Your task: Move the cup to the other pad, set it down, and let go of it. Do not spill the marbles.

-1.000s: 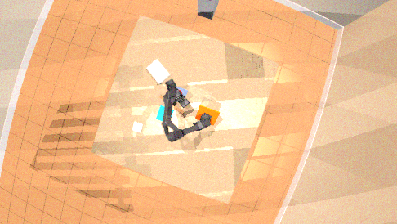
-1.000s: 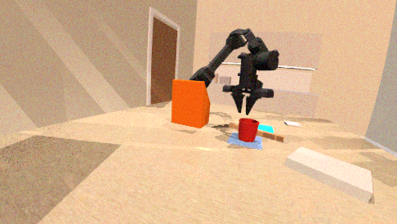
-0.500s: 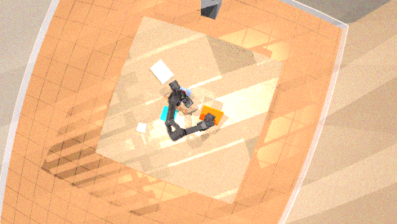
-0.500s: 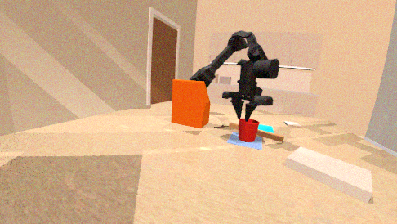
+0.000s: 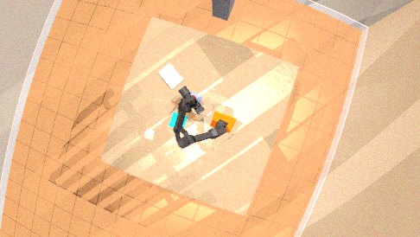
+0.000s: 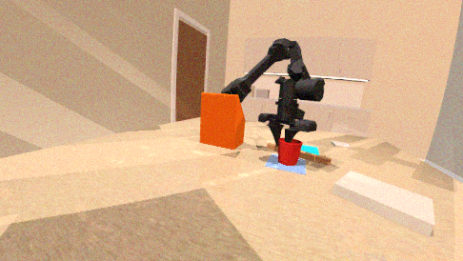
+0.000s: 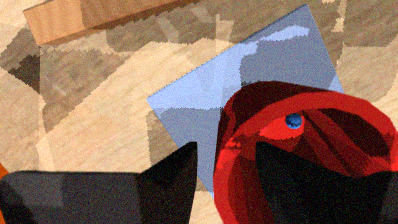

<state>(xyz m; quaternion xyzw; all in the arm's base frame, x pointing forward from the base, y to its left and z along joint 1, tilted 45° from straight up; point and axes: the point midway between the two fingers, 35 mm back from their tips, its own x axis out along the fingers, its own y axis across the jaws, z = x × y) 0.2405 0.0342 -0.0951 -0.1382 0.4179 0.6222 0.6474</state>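
Right now my gripper tip is 40 mm short of the blue marble, 10 mm to the left of it and 30 mm above it. Also, from my gripper tip: red cup (30 mm ahead, 10 mm to the right); then wooden bar (40 mm ahead, 80 mm to the left, 40 mm below); then light blue pad (30 mm ahead, 10 mm to the right, 50 mm below).
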